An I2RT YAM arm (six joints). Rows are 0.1 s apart.
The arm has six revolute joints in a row. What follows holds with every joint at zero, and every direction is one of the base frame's.
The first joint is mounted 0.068 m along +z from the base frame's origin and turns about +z.
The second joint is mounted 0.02 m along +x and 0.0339 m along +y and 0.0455 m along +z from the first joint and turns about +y.
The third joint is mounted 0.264 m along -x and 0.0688 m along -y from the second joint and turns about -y.
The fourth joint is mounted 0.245 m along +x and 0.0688 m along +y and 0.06 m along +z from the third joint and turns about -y.
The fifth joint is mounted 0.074 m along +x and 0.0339 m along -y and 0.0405 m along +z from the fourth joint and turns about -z.
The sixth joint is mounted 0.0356 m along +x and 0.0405 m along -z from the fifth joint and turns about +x.
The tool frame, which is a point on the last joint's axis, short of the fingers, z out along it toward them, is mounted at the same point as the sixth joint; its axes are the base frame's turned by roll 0, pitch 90 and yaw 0 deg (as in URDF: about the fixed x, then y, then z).
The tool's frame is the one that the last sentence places.
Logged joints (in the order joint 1, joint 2, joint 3, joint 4, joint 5, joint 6), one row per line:
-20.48 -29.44 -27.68 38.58 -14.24 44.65
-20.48 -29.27 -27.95 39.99 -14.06 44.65
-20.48 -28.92 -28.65 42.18 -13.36 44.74
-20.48 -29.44 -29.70 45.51 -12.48 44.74
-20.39 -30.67 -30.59 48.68 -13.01 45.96
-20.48 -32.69 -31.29 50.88 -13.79 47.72
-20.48 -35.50 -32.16 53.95 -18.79 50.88
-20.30 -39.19 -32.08 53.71 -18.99 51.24
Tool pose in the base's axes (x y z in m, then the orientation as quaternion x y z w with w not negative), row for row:
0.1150 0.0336 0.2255 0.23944 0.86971 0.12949 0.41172
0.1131 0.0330 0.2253 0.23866 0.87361 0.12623 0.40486
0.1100 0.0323 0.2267 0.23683 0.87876 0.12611 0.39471
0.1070 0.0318 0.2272 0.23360 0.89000 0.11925 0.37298
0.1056 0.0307 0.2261 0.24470 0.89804 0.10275 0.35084
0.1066 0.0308 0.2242 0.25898 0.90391 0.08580 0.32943
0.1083 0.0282 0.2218 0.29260 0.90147 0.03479 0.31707
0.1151 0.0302 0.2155 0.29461 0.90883 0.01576 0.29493
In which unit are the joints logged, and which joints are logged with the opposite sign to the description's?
The joints are logged in degrees. Opposite sign: joint 1, joint 2, joint 3, joint 4, joint 5.
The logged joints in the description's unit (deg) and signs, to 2 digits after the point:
20.48 29.44 27.68 -38.58 14.24 44.65
20.48 29.27 27.95 -39.99 14.06 44.65
20.48 28.92 28.65 -42.18 13.36 44.74
20.48 29.44 29.70 -45.51 12.48 44.74
20.39 30.67 30.59 -48.68 13.01 45.96
20.48 32.69 31.29 -50.88 13.79 47.72
20.48 35.50 32.16 -53.95 18.79 50.88
20.30 39.19 32.08 -53.71 18.99 51.24

